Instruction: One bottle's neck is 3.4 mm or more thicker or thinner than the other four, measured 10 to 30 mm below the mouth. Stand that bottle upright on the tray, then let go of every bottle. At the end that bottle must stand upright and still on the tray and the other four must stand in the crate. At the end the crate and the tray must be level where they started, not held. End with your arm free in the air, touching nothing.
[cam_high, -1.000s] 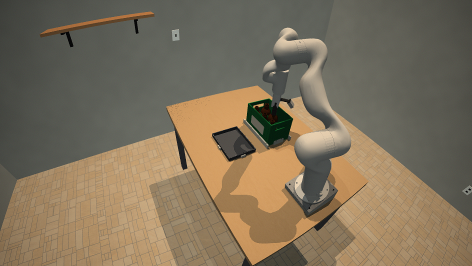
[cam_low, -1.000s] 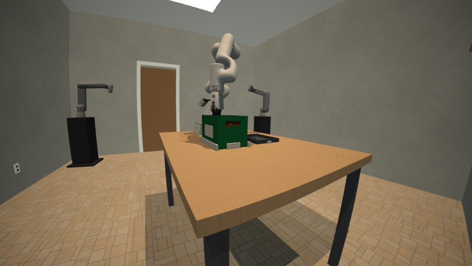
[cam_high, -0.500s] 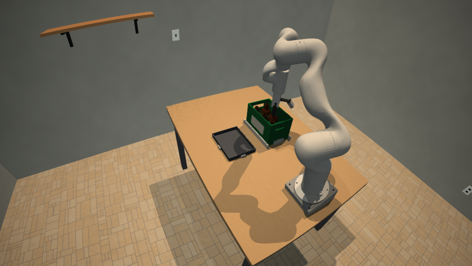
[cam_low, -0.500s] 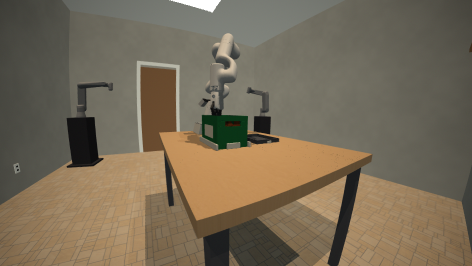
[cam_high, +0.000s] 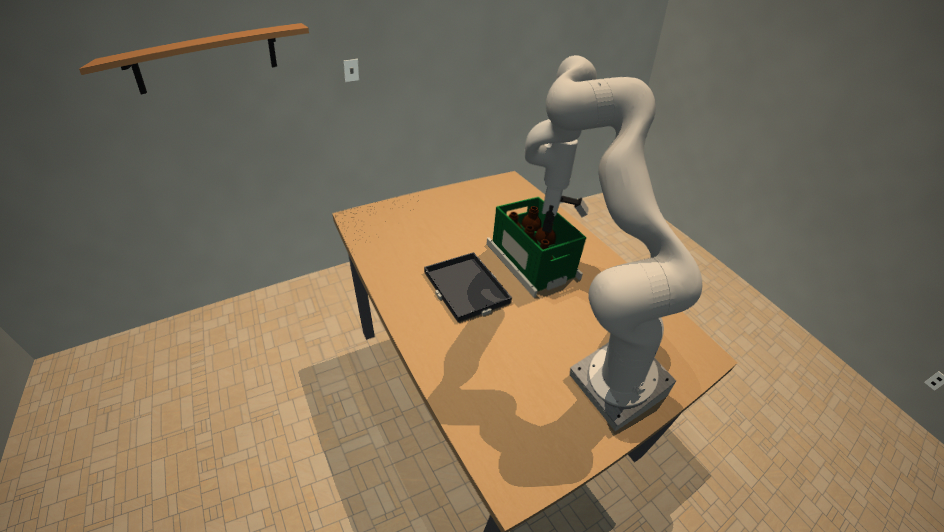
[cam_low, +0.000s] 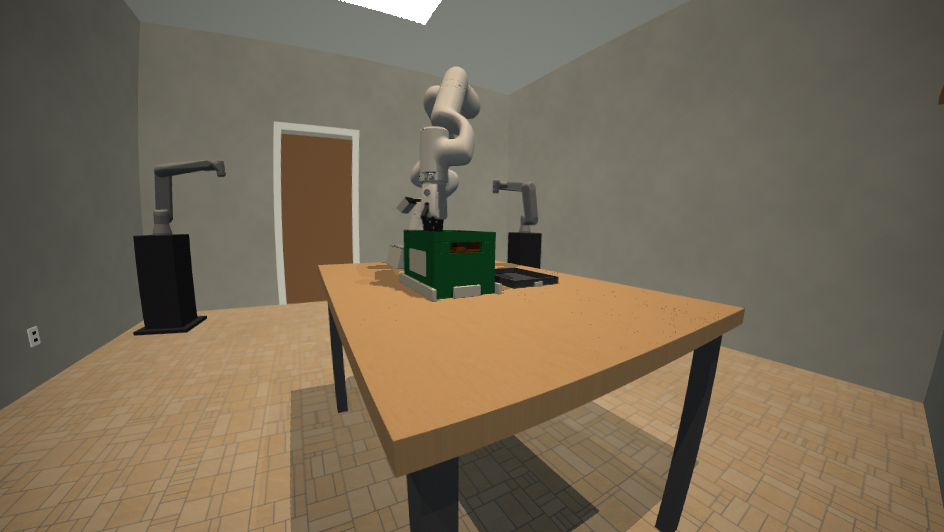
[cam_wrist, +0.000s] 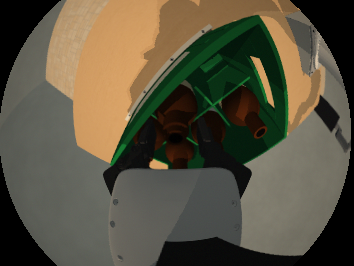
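Right now my hand is 7 cm above the green crate, 4 cm to the right of it and 1 cm past it. Also, from my hand: brown bottle (10 cm behind, 7 cm to the left, 7 cm below); then black tray (32 cm to the left, 15 cm below, 6 cm behind).
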